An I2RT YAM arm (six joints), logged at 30 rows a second.
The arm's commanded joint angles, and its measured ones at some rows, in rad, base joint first. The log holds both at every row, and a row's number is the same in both.
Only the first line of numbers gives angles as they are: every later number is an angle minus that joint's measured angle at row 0.
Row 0, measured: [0.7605, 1.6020, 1.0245, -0.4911, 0.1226, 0.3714]
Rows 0 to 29, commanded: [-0.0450, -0.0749, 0.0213, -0.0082, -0.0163, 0.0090]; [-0.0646, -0.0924, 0.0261, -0.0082, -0.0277, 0.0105]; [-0.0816, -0.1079, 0.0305, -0.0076, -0.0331, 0.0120]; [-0.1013, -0.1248, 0.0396, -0.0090, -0.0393, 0.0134]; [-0.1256, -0.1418, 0.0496, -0.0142, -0.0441, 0.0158]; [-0.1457, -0.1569, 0.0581, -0.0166, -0.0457, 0.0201]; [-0.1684, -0.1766, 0.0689, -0.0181, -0.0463, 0.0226]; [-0.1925, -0.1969, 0.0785, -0.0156, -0.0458, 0.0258]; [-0.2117, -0.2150, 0.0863, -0.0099, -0.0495, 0.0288]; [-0.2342, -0.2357, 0.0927, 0.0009, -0.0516, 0.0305]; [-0.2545, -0.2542, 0.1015, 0.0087, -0.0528, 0.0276]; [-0.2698, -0.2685, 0.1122, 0.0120, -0.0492, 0.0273]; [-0.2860, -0.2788, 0.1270, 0.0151, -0.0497, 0.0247]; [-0.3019, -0.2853, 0.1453, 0.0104, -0.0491, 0.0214]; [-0.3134, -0.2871, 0.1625, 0.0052, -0.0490, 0.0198]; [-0.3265, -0.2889, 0.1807, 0.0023, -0.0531, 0.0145]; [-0.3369, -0.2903, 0.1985, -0.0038, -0.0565, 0.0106]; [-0.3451, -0.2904, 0.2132, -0.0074, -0.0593, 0.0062]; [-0.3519, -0.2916, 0.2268, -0.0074, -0.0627, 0.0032]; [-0.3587, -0.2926, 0.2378, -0.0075, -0.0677, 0.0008]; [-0.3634, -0.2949, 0.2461, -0.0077, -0.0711, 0.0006]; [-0.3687, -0.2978, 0.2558, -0.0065, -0.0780, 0.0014]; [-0.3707, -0.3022, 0.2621, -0.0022, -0.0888, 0.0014]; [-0.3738, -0.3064, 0.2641, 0.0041, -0.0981, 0.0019]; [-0.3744, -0.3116, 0.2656, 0.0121, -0.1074, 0.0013]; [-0.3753, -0.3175, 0.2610, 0.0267, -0.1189, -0.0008]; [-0.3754, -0.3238, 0.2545, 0.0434, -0.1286, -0.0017]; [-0.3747, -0.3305, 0.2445, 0.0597, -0.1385, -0.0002]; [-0.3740, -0.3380, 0.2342, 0.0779, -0.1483, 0.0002]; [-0.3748, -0.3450, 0.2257, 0.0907, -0.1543, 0.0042]
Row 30, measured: [-0.3701, -0.3056, 0.2372, 0.0293, -0.1163, 0.0057]
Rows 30 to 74, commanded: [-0.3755, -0.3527, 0.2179, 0.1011, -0.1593, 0.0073]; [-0.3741, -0.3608, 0.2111, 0.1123, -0.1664, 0.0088]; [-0.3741, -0.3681, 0.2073, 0.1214, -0.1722, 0.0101]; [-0.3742, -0.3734, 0.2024, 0.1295, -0.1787, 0.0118]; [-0.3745, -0.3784, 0.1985, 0.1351, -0.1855, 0.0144]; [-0.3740, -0.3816, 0.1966, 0.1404, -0.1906, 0.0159]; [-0.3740, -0.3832, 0.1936, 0.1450, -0.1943, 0.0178]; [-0.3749, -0.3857, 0.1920, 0.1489, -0.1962, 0.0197]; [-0.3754, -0.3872, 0.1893, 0.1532, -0.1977, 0.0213]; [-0.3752, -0.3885, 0.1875, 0.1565, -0.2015, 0.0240]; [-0.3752, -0.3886, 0.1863, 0.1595, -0.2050, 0.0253]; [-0.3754, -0.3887, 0.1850, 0.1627, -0.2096, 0.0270]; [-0.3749, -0.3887, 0.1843, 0.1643, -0.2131, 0.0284]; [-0.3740, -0.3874, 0.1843, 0.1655, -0.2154, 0.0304]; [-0.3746, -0.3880, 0.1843, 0.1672, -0.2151, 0.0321]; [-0.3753, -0.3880, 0.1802, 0.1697, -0.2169, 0.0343]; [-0.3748, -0.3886, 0.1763, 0.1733, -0.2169, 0.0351]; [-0.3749, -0.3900, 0.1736, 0.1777, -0.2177, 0.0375]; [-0.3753, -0.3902, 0.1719, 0.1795, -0.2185, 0.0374]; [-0.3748, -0.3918, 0.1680, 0.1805, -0.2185, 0.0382]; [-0.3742, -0.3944, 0.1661, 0.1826, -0.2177, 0.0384]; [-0.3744, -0.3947, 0.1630, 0.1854, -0.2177, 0.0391]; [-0.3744, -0.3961, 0.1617, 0.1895, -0.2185, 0.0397]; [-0.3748, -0.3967, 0.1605, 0.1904, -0.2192, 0.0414]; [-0.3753, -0.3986, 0.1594, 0.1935, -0.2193, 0.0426]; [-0.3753, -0.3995, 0.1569, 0.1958, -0.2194, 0.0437]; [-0.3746, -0.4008, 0.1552, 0.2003, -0.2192, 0.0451]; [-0.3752, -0.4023, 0.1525, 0.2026, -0.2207, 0.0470]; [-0.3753, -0.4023, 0.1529, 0.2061, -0.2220, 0.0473]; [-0.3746, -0.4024, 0.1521, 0.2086, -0.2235, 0.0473]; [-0.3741, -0.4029, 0.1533, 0.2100, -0.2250, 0.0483]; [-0.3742, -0.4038, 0.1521, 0.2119, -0.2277, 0.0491]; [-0.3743, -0.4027, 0.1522, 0.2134, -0.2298, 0.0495]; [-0.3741, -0.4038, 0.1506, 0.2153, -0.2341, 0.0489]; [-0.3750, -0.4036, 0.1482, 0.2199, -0.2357, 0.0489]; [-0.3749, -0.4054, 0.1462, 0.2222, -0.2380, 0.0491]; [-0.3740, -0.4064, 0.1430, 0.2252, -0.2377, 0.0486]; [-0.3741, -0.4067, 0.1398, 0.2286, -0.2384, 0.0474]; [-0.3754, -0.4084, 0.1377, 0.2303, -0.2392, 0.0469]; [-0.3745, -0.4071, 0.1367, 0.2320, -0.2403, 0.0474]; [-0.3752, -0.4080, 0.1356, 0.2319, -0.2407, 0.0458]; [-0.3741, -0.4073, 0.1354, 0.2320, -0.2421, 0.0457]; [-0.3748, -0.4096, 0.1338, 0.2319, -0.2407, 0.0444]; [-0.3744, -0.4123, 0.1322, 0.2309, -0.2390, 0.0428]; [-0.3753, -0.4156, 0.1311, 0.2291, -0.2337, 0.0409]
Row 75, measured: [-0.3796, -0.3994, 0.1415, 0.2010, -0.2124, 0.0366]
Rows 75 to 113, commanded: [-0.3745, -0.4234, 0.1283, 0.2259, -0.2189, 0.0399]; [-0.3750, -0.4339, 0.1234, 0.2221, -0.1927, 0.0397]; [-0.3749, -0.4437, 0.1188, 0.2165, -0.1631, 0.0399]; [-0.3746, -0.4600, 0.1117, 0.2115, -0.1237, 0.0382]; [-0.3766, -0.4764, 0.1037, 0.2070, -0.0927, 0.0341]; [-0.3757, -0.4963, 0.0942, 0.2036, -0.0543, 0.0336]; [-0.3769, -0.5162, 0.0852, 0.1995, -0.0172, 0.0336]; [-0.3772, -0.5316, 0.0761, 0.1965, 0.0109, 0.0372]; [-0.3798, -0.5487, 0.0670, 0.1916, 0.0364, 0.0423]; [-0.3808, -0.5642, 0.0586, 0.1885, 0.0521, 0.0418]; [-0.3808, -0.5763, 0.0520, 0.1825, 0.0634, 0.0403]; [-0.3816, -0.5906, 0.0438, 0.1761, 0.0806, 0.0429]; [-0.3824, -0.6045, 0.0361, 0.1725, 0.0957, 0.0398]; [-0.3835, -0.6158, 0.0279, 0.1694, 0.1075, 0.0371]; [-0.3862, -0.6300, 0.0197, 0.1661, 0.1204, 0.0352]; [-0.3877, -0.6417, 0.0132, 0.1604, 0.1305, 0.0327]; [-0.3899, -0.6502, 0.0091, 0.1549, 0.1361, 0.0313]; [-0.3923, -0.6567, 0.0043, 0.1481, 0.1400, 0.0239]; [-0.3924, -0.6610, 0.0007, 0.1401, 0.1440, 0.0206]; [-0.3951, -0.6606, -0.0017, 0.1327, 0.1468, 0.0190]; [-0.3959, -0.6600, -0.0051, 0.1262, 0.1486, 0.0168]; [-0.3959, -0.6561, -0.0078, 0.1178, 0.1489, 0.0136]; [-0.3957, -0.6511, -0.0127, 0.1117, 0.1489, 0.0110]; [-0.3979, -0.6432, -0.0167, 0.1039, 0.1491, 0.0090]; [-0.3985, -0.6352, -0.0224, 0.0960, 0.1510, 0.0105]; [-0.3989, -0.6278, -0.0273, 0.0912, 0.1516, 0.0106]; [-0.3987, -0.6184, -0.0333, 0.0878, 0.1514, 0.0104]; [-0.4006, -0.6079, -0.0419, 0.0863, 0.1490, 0.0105]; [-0.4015, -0.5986, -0.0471, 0.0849, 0.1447, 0.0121]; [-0.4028, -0.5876, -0.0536, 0.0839, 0.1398, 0.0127]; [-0.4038, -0.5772, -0.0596, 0.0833, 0.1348, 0.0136]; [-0.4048, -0.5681, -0.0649, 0.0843, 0.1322, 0.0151]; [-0.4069, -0.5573, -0.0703, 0.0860, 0.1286, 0.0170]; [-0.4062, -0.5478, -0.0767, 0.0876, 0.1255, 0.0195]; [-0.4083, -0.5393, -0.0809, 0.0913, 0.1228, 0.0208]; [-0.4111, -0.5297, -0.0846, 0.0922, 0.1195, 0.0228]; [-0.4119, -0.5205, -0.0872, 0.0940, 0.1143, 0.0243]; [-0.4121, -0.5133, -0.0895, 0.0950, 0.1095, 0.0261]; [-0.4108, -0.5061, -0.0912, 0.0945, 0.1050, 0.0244]
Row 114, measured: [-0.4040, -0.5142, -0.0824, 0.1018, 0.1145, 0.0217]
